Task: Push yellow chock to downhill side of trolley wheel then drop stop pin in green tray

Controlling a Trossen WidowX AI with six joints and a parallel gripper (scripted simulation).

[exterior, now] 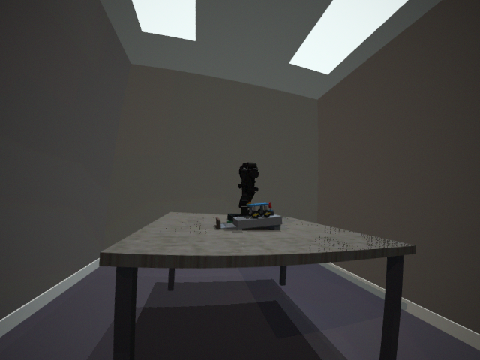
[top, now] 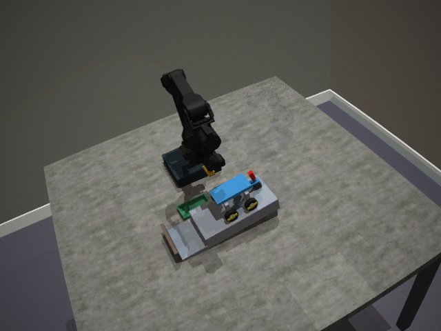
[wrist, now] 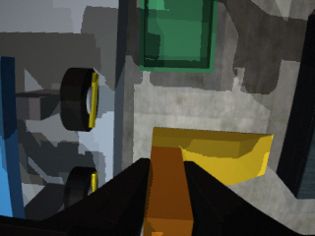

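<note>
Right now my gripper tip is 130 mm to the right of the red-headed stop pin, 90 mm short of it and 40 mm above it. Also, from my gripper tip: green tray: 170 mm below, 80 mm to the right; then yellow chock: 20 mm behind, 10 mm below; then blue-decked trolley: 110 mm ahead, 50 mm below, 40 mm to the left.
</note>
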